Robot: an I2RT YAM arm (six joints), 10 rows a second.
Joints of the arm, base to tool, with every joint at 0 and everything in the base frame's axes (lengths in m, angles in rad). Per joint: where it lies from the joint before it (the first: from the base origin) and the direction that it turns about. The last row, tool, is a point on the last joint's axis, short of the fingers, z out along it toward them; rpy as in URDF.
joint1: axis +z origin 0 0 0.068
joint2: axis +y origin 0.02 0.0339 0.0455
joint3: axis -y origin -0.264 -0.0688 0
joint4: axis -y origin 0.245 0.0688 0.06
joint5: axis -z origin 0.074 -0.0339 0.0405
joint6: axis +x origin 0.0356 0 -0.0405
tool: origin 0 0 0 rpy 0 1.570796 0
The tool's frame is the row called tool.
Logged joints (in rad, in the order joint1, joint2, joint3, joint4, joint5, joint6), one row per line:
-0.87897, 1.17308, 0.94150, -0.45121, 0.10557, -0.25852
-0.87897, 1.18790, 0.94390, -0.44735, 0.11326, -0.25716
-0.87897, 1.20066, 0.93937, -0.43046, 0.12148, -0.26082
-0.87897, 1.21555, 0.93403, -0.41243, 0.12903, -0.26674
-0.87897, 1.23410, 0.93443, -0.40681, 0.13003, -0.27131
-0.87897, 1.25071, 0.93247, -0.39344, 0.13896, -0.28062
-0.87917, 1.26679, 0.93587, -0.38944, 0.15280, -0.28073
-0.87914, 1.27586, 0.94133, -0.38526, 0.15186, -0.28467
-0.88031, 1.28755, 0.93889, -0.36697, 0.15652, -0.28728
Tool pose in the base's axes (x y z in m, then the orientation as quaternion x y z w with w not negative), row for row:
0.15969, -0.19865, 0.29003, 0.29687, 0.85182, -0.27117, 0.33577
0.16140, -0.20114, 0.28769, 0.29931, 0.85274, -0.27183, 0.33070
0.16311, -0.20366, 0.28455, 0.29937, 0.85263, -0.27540, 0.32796
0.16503, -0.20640, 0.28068, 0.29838, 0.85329, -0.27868, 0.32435
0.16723, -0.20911, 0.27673, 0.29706, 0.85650, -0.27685, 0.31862
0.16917, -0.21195, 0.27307, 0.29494, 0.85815, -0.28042, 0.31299
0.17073, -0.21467, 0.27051, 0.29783, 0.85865, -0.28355, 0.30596
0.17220, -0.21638, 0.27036, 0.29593, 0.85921, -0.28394, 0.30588
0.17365, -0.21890, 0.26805, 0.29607, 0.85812, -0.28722, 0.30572
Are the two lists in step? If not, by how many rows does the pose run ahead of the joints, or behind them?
They are in step.
